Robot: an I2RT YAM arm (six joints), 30 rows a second.
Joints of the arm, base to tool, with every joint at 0 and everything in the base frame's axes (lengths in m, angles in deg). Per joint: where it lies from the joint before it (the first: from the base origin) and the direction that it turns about. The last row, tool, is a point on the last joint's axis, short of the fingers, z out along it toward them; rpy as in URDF.
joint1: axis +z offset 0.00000 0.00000 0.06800
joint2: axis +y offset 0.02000 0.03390 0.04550
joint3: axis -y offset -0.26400 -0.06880 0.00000
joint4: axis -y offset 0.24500 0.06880 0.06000
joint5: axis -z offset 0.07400 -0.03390 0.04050
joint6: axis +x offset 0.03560 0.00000 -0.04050
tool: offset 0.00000 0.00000 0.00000 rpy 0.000 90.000 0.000
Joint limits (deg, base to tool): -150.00..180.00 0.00..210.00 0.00..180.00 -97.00..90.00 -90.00..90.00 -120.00..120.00
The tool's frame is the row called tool.
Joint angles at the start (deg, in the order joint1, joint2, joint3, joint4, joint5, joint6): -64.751, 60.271, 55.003, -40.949, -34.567, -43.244
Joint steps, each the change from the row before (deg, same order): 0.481, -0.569, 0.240, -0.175, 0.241, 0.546; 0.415, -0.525, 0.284, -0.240, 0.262, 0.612; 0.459, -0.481, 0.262, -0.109, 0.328, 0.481; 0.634, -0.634, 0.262, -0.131, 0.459, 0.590; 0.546, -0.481, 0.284, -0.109, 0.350, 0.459; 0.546, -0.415, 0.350, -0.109, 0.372, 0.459; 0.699, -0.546, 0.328, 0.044, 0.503, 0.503; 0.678, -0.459, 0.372, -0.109, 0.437, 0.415
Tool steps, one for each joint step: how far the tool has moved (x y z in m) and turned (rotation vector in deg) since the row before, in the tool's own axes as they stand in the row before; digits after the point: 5 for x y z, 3 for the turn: -0.00268, 0.00211, -0.00203, 0.155, -0.303, -0.097; -0.00255, 0.00188, -0.00215, 0.183, -0.245, 0.048; -0.00257, 0.00176, -0.00186, 0.232, -0.257, -0.141; -0.00303, 0.00249, -0.00220, 0.263, -0.295, -0.200; -0.00276, 0.00195, -0.00186, 0.189, -0.292, -0.213; -0.00293, 0.00173, -0.00183, 0.205, -0.287, -0.207; -0.00343, 0.00218, -0.00209, 0.324, -0.416, -0.382; -0.00325, 0.00210, -0.00196, 0.183, -0.340, -0.344
